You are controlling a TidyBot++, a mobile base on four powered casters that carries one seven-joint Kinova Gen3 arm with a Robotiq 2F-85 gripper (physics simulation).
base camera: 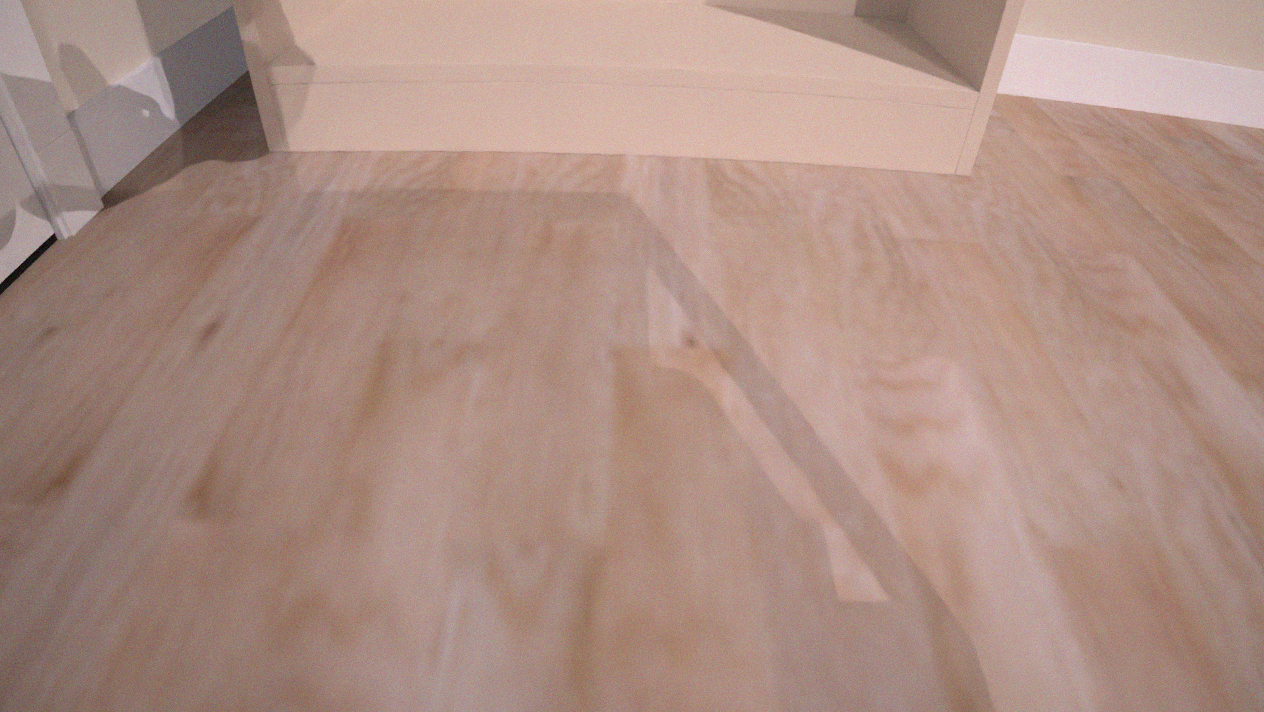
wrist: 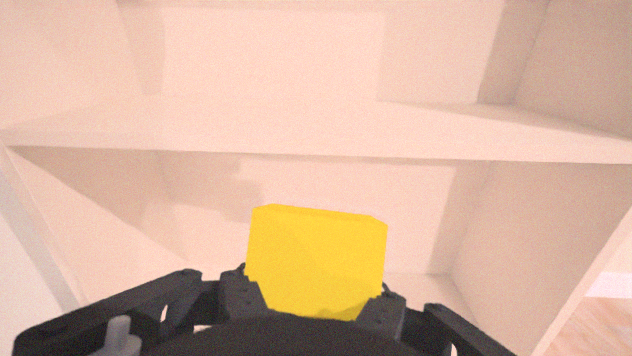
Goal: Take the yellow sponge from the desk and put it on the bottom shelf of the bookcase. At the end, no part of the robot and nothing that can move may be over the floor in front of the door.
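Frame: origin at the arm's base, x left, y ahead, z down, level; centimetres.
Seen in the pictures: gripper, fingertip midpoint: (wrist: 312, 278).
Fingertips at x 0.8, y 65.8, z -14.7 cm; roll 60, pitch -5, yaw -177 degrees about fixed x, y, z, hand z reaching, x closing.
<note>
Offsets run from my fingertips to a thing's top centre. "spot": to the spot under its first point. Level surfaces: height alone.
The yellow sponge @(dx +0.1, dy -2.3, dz -6.1 cm) (wrist: 316, 255) is held upright between the black fingers of my gripper (wrist: 312, 278), which is shut on it. In the wrist view the sponge is in front of the open bookcase (wrist: 545, 225), below the front edge of a shelf board (wrist: 320, 142) in the picture. I cannot tell how far it is from the boards behind it. In the base camera view the bookcase (base camera: 619, 123) stands ahead, and its bottom shelf @(dz +44.3 cm) (base camera: 530, 39) shows bare wood in the part in view. The gripper and the sponge do not show in the base camera view. The desk does not show.
Part of a white door (base camera: 15, 238) with its frame shows at the left of the base camera view, close to the bookcase's left side. White baseboards @(spot: dx -78.9, dy +46.6, dz +49.5 cm) (base camera: 1132, 79) (wrist: 602, 285) run along the wall right of the bookcase. Shadows fall across the wooden floor @(dz +54.3 cm) (base camera: 530, 442).
</note>
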